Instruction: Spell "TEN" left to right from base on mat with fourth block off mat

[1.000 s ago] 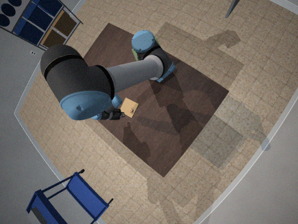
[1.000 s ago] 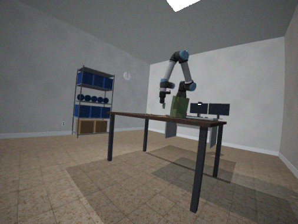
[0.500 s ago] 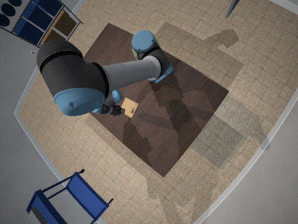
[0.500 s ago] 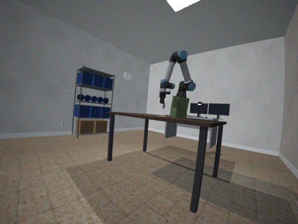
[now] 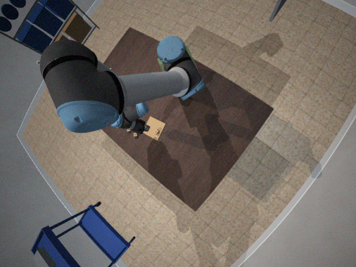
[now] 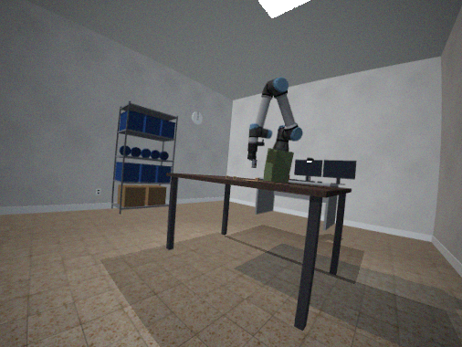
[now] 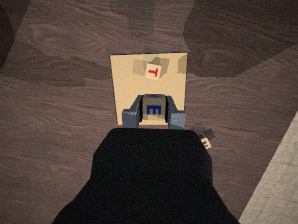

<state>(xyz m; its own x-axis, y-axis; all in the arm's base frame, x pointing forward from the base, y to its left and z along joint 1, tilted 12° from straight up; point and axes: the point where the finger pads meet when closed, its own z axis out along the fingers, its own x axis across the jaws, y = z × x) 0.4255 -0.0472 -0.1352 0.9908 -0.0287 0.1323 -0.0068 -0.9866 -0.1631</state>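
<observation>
The tan mat is 1 cm behind my hand and 12 cm below it. Round my hand: N block: 10 cm ahead, 11 cm to the right, 11 cm below.
</observation>
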